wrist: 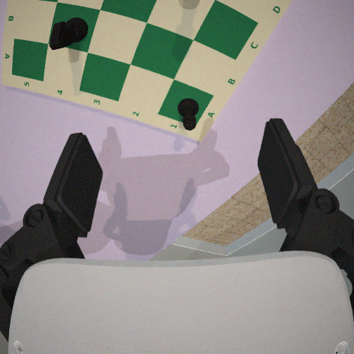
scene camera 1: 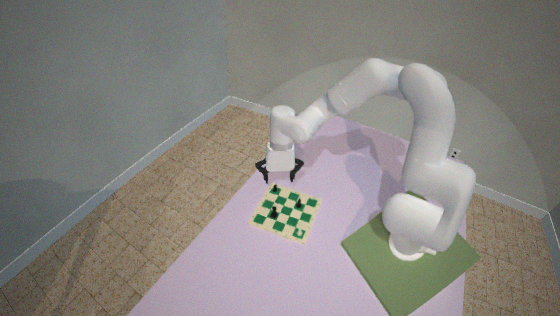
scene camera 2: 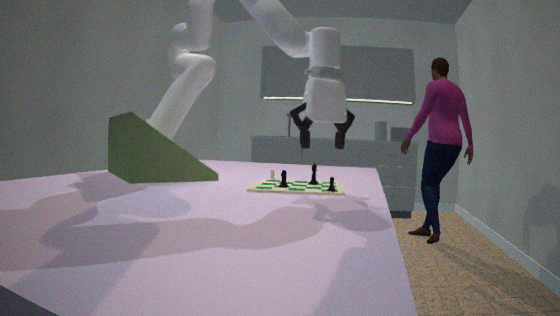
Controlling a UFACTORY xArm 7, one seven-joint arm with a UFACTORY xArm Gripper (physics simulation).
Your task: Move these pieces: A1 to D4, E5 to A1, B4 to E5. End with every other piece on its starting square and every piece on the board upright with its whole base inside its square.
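Frame: origin at the arm's base, x back, y right, z up, level; millimetres.
Seen in the pictures: gripper, fingertip midpoint: (scene camera 1: 278, 180) (scene camera 2: 322, 148); arm's base, origin of the base link: (scene camera 1: 408, 241) (scene camera 2: 154, 139).
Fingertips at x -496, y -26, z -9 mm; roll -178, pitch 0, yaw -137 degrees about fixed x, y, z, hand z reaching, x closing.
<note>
Pixels of each thing's middle, then the offset from my fingertips to it. Level surfaces: height alone.
- short black pawn, body centre: (scene camera 2: 331, 183) (scene camera 1: 275, 187) dx -30, dy +21, dz -79 mm
- black knight, body centre: (scene camera 2: 283, 178) (scene camera 1: 299, 202) dx +90, dy +11, dz -75 mm
- tall black king, body centre: (scene camera 2: 313, 173) (scene camera 1: 274, 211) dx +42, dy -81, dz -68 mm
- white pawn, body centre: (scene camera 2: 272, 174) (scene camera 1: 299, 231) dx +160, dy -89, dz -79 mm
- lilac table, its level: dz -101 mm
The green and cream board (scene camera 1: 254, 223) (scene camera 2: 257, 189) (wrist: 120, 109) lies on the table. A short black pawn (scene camera 1: 274, 189) (scene camera 2: 331, 185) (wrist: 188, 109) stands upright on A1. A black knight (scene camera 1: 299, 204) (scene camera 2: 284, 179) (wrist: 71, 33) stands on B4. A tall black king (scene camera 1: 274, 213) (scene camera 2: 314, 176) stands on D2, outside the wrist view. A white pawn (scene camera 1: 299, 232) (scene camera 2: 272, 175) stands on E5, small and blurred in scene camera 1. My gripper (scene camera 1: 280, 180) (scene camera 2: 322, 146) (wrist: 176, 145) is open and empty, pointing down above the board's A1 side, well above the pieces.
A green slab (scene camera 1: 370, 265) (scene camera 2: 150, 155) stands by the arm's base on the lilac table (scene camera 1: 225, 275) (scene camera 2: 200, 290). The table edge and tiled floor (wrist: 327, 130) lie beyond the A1 corner. A person (scene camera 2: 442, 115) stands beyond the table.
</note>
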